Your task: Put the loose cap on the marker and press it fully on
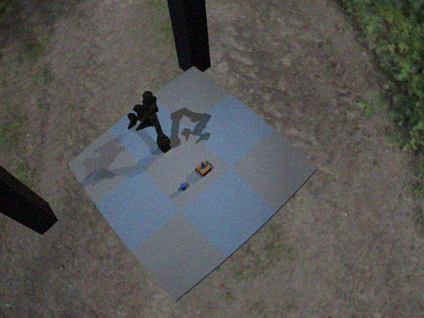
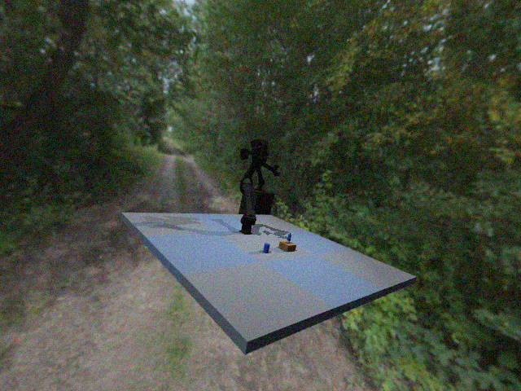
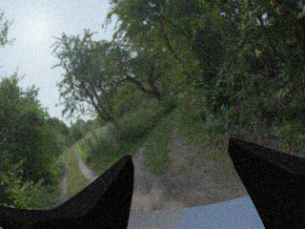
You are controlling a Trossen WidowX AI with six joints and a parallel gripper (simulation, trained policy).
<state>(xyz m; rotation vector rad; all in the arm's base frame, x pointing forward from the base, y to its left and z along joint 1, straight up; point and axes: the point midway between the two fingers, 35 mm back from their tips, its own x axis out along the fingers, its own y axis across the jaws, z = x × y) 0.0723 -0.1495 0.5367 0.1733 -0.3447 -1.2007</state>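
Now: the blue cap 24 cm ahead of my gripper tip, 8 cm to the left of it and 52 cm below it. The rest, counted from my gripper tip: blue marker: 23 cm ahead, 26 cm to the left, 46 cm below; then holder block: 23 cm ahead, 26 cm to the left, 52 cm below.
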